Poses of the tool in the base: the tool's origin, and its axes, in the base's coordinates. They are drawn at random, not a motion.
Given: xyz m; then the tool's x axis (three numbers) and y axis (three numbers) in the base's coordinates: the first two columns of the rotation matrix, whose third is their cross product.
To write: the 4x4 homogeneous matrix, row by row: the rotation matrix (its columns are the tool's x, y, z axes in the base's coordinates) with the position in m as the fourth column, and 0 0 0 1 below. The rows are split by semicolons. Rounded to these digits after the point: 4 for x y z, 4 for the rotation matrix.
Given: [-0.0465, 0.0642, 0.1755, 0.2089, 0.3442, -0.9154, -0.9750, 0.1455, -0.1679]
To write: 0.2089, -0.9750, 0.0754, -0.0465; 0.3442, 0.1455, 0.9276, 0.0642; -0.9154, -0.1679, 0.3660, 0.1755; 0, 0, 0, 1
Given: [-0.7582, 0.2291, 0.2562, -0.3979, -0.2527, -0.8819, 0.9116, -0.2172, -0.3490]
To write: -0.3979, 0.9116, -0.1034, -0.7582; -0.2527, -0.2172, -0.9428, 0.2291; -0.8819, -0.3490, 0.3168, 0.2562; 0, 0, 0, 1
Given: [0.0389, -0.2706, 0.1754, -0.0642, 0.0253, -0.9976, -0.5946, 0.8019, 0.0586]
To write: -0.0642, -0.5946, 0.8015, 0.0389; 0.0253, 0.8019, 0.5969, -0.2706; -0.9976, 0.0586, -0.0364, 0.1754; 0, 0, 0, 1
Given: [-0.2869, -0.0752, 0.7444, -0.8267, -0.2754, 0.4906, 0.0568, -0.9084, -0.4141]
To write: -0.8267, 0.0568, 0.5597, -0.2869; -0.2754, -0.9084, -0.3145, -0.0752; 0.4906, -0.4141, 0.7666, 0.7444; 0, 0, 0, 1
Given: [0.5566, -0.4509, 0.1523, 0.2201, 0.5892, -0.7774, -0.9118, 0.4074, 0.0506]
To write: 0.2201, -0.9118, 0.3465, 0.5566; 0.5892, 0.4074, 0.6977, -0.4509; -0.7774, 0.0506, 0.6269, 0.1523; 0, 0, 0, 1
